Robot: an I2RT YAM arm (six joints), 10 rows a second.
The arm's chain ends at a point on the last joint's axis. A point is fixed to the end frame.
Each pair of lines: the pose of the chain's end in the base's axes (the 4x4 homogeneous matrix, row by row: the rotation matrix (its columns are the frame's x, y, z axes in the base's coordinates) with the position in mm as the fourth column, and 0 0 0 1 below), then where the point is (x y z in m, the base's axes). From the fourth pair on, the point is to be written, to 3 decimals.
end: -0.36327 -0.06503 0.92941 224.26; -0.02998 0.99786 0.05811 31.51; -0.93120 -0.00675 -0.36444 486.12; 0 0 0 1
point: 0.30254 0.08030 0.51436
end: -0.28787 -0.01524 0.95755 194.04; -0.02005 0.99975 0.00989 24.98; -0.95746 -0.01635 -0.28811 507.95; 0 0 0 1
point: 0.27208 0.07014 0.54224
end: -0.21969 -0.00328 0.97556 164.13; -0.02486 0.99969 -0.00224 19.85; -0.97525 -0.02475 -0.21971 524.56; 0 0 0 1
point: 0.24004 0.06449 0.56395
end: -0.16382 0.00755 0.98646 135.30; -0.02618 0.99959 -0.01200 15.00; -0.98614 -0.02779 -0.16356 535.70; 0 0 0 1
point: 0.209 0.059 0.579
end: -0.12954 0.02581 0.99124 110.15; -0.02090 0.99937 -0.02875 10.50; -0.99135 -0.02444 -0.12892 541.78; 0 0 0 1
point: 0.183 0.053 0.588
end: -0.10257 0.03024 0.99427 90.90; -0.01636 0.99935 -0.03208 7.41; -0.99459 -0.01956 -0.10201 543.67; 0 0 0 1
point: 0.163 0.050 0.592
